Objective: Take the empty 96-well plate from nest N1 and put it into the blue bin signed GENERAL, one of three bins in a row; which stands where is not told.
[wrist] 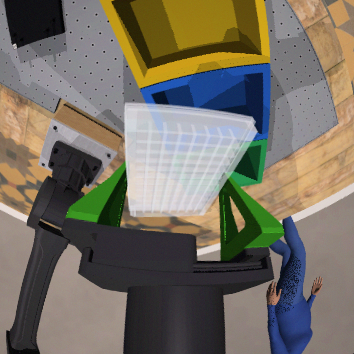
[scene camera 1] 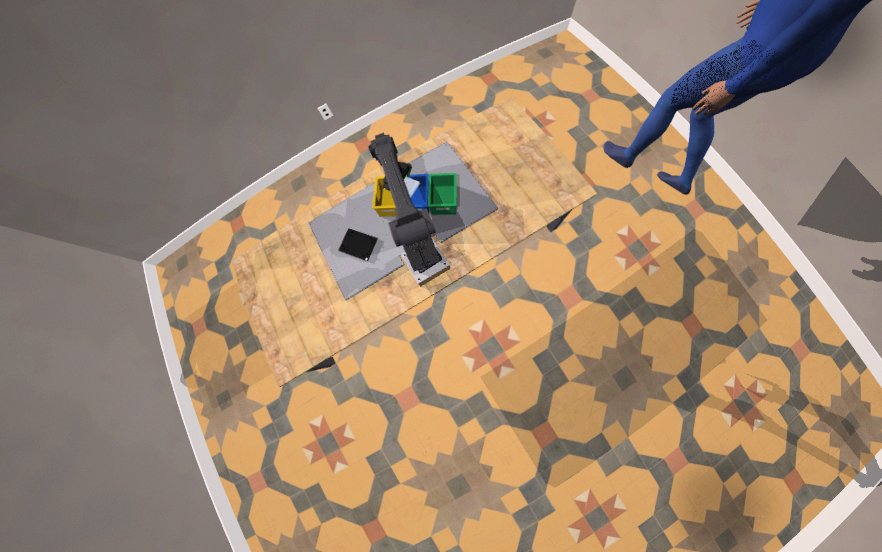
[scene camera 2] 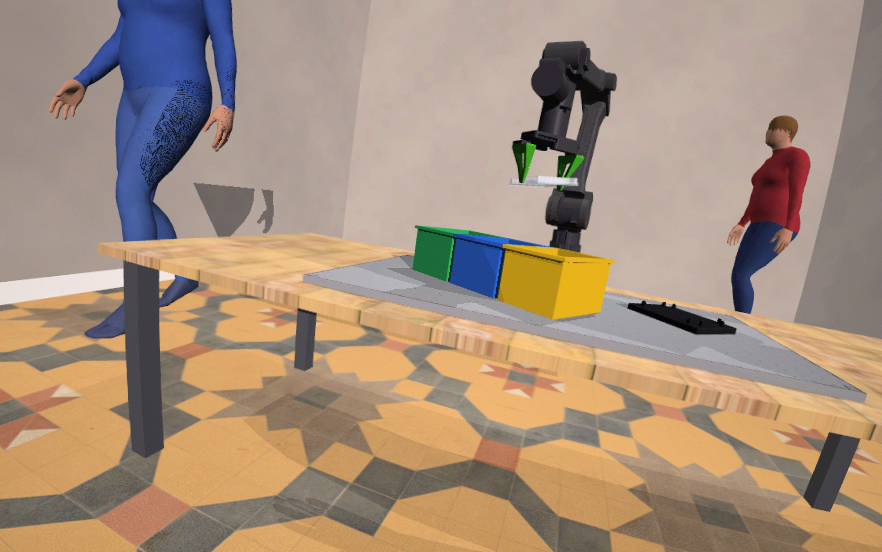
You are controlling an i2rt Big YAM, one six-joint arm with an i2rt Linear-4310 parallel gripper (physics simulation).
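Seen in the pictures: gripper, fingertip midpoint: [wrist: 176, 170] [scene camera 2: 540, 187]; arm's base, origin of the base link: [wrist: 74, 161].
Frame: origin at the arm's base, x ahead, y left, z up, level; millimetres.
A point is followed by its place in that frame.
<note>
The clear 96-well plate [scene camera 1: 411, 188] {x 233, y -105, z 176 mm} [scene camera 2: 543, 181] {x 347, y -76, z 167 mm} [wrist: 175, 155] {x 302, y -58, z 181 mm} is held roughly level between the green fingers of my gripper [scene camera 2: 542, 182] {x 274, y -82, z 163 mm} [wrist: 176, 170] {x 274, y -82, z 163 mm}, which is shut on it, well above the bins. The blue bin [scene camera 1: 423, 184] {x 341, y -198, z -26 mm} [scene camera 2: 476, 264] {x 366, y -172, z -2 mm} [wrist: 200, 89] {x 287, y -130, z -48 mm} is the middle one of the row. In the wrist view the plate overlaps part of the blue bin and part of the green bin. The bin signs cannot be read here. The black nest [scene camera 1: 357, 244] {x 271, y 234, z -42 mm} [scene camera 2: 682, 317] {x 296, y 230, z -42 mm} [wrist: 37, 22] {x 242, y 194, z -41 mm} lies on the grey board with no plate on it.
The yellow bin [scene camera 1: 383, 197] {x 415, y 1, z -47 mm} [scene camera 2: 552, 286] {x 463, y -31, z -2 mm} [wrist: 195, 30] {x 362, y -49, z -47 mm} and the green bin [scene camera 1: 443, 192] {x 256, y -258, z -48 mm} [scene camera 2: 433, 252] {x 293, y -279, z -2 mm} [wrist: 256, 159] {x 282, y -284, z 30 mm} adjoin the blue bin on either side. All stand on the grey board [scene camera 1: 351, 283] {x 124, y 356, z -53 mm} [scene camera 2: 370, 278] {x 428, y -355, z -54 mm}. The arm's base [scene camera 1: 426, 259] {x -149, y 21, z 462 mm} is near the table's edge. Two human figures stand beyond the table.
</note>
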